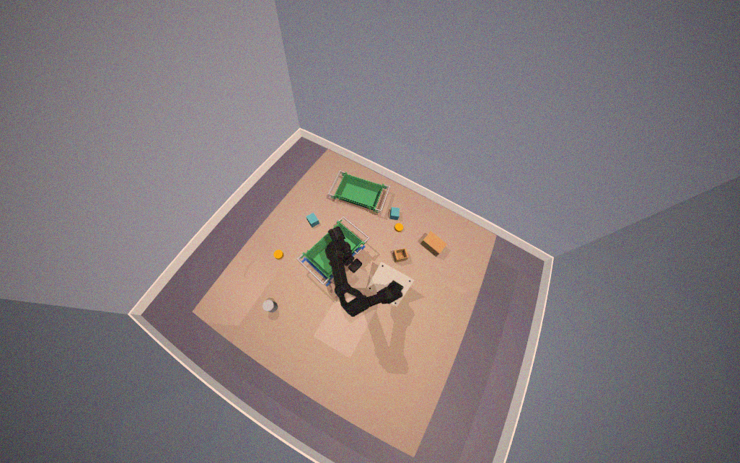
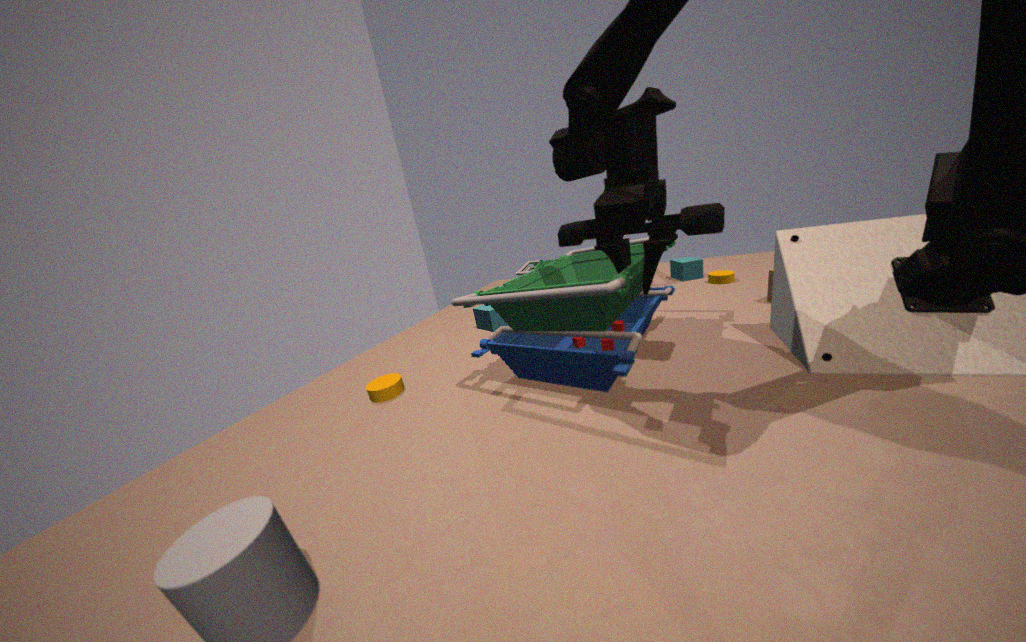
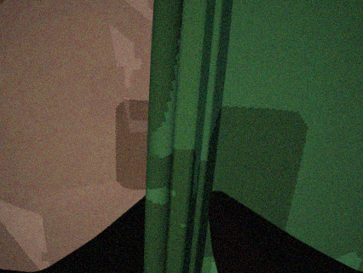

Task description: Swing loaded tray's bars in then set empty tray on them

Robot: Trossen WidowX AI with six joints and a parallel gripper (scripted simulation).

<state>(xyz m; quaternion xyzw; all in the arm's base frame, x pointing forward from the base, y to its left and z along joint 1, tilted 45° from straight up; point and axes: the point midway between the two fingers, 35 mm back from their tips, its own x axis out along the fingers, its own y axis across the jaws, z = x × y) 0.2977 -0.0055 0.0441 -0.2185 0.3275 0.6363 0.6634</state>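
Now: the green tray 70 mm ahead of my gripper tip, 10 mm to the right of it and 30 mm above it. Also, from my gripper tip: grey cylinder (180 mm ahead, 400 mm to the left, 50 mm below); small brown box (230 mm behind, 210 mm to the right, 70 mm below).
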